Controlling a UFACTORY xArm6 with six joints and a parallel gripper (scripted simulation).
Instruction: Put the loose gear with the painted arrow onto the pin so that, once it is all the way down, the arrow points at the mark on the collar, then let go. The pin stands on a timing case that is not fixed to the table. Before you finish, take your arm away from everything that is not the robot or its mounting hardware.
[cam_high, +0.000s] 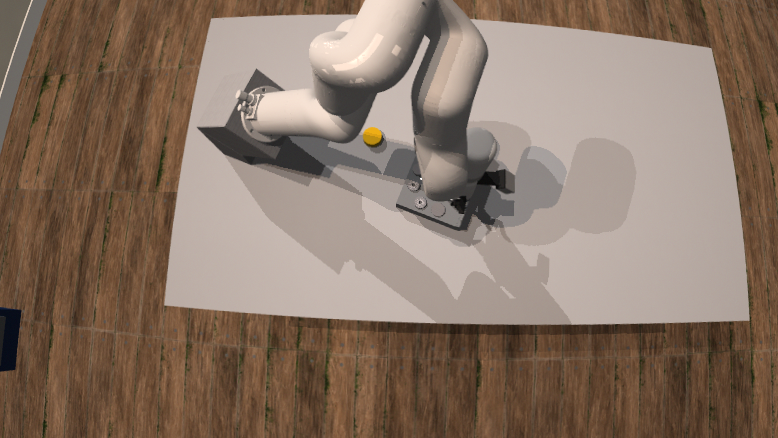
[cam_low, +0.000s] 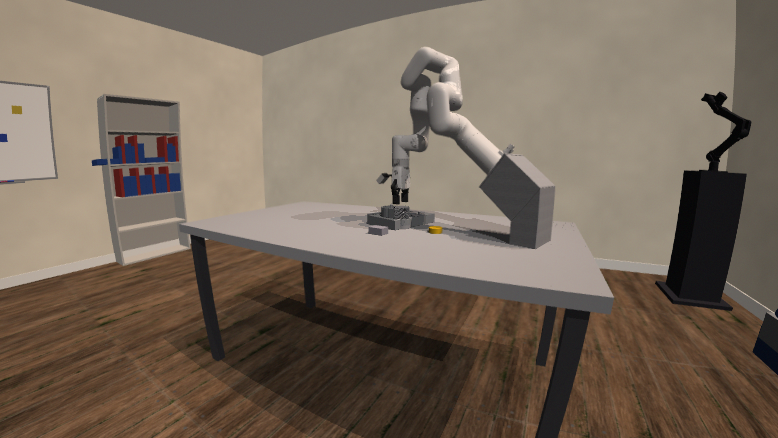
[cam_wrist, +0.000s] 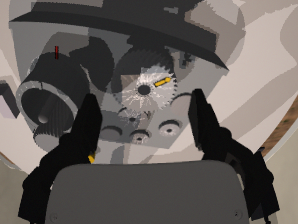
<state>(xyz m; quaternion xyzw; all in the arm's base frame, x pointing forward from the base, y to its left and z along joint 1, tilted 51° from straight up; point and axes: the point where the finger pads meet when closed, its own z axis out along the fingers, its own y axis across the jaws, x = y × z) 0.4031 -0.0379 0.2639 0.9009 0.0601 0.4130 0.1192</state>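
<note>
Right now my hand is 4 cm above the gear. The rest, counted from my hand: small grey block 4 cm behind, 27 cm to the left, 8 cm below; then yellow disc 22 cm behind, 15 cm to the left, 8 cm below.
</note>
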